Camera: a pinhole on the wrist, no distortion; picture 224 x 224 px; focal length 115.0 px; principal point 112.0 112.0 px. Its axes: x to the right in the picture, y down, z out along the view. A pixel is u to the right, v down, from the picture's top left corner.
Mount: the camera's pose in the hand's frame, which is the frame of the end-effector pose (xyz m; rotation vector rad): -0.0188 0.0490 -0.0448 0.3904 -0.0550 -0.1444
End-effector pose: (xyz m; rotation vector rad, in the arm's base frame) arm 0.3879 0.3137 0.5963 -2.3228 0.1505 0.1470
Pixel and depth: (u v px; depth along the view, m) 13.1 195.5 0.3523
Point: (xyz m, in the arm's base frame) 0.0262 0.4690 0.2506
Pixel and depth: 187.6 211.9 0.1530
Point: 0.4481 0.3505 0.4108
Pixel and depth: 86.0 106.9 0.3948
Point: 0.2457 0.6182 0.4781
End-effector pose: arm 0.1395 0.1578 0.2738 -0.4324 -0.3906 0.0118
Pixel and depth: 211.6 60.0 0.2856
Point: 0.2310 0.0524 0.5763
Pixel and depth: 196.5 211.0 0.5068
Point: 0.2686 0.6188 0.8254
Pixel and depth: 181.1 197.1 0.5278
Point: 0.2079 0.5756 0.8199
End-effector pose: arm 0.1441 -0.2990 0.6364 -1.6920 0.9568 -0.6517
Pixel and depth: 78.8 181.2 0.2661
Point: 0.2705 -0.0994 0.4560
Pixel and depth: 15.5 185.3 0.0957
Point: 0.1207 -0.1943 0.5422
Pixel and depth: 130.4 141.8 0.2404
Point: 0.3066 -0.2028 0.5633
